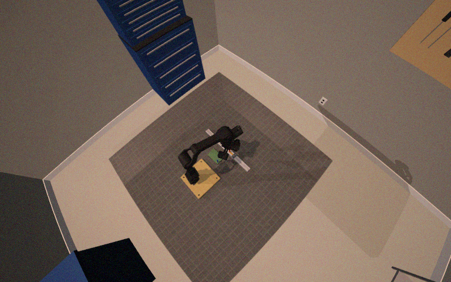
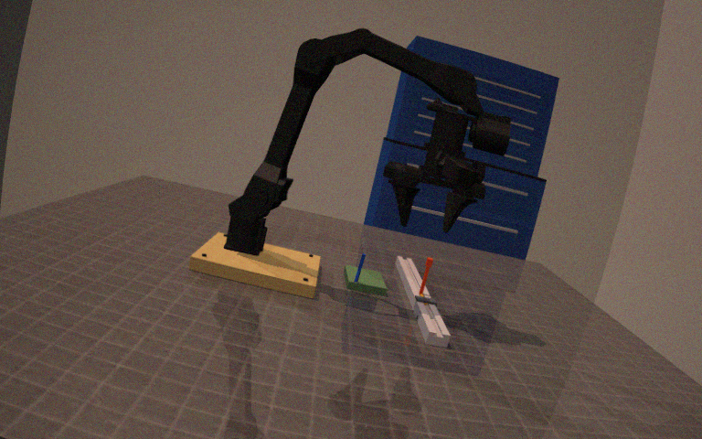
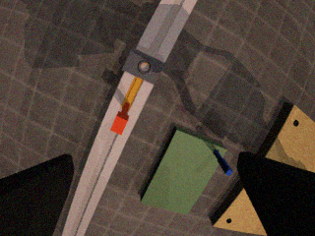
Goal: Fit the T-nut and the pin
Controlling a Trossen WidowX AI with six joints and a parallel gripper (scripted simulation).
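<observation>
The blue pin lies 9 cm behind my gripper tip, 2 cm to the left of it and 11 cm below it. From my gripper tip the other things lie so: brass T-nut (2 cm ahead, 2 cm to the right, 9 cm below); green tray (8 cm behind, 4 cm to the left, 13 cm below).
</observation>
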